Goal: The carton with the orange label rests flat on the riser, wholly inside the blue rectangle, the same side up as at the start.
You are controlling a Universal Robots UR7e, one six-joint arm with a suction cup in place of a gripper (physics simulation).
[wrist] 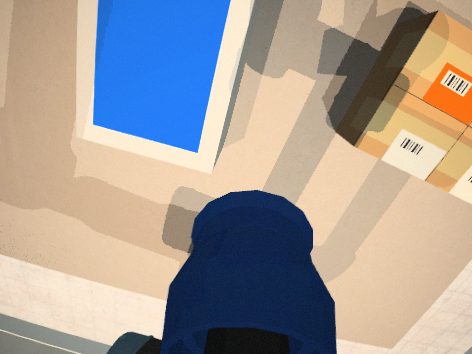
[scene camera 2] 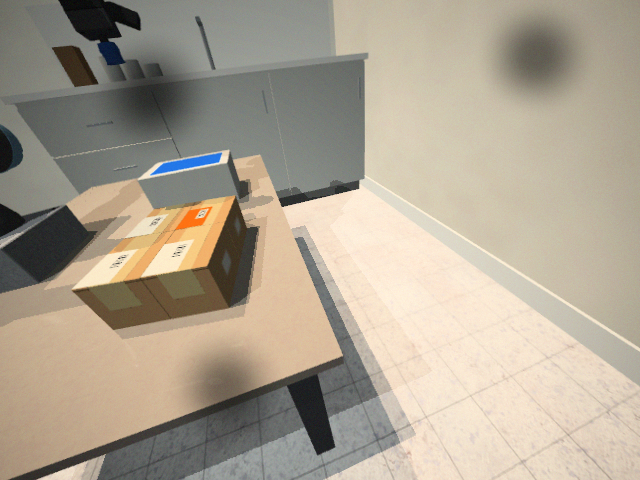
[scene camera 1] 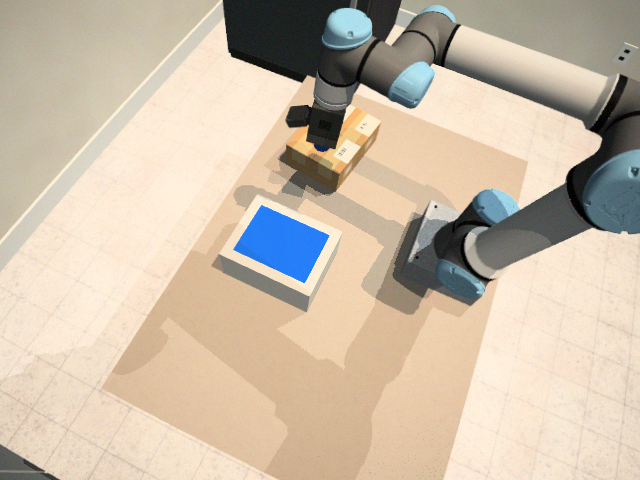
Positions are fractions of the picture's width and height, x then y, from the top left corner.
My suction cup (wrist: 0.53,0.75) carries nothing. The table carries a riser (scene camera 1: 0.43,0.52).
The riser also shows in the wrist view (wrist: 0.35,0.24) and in scene camera 2 (scene camera 2: 0.33,0.37).
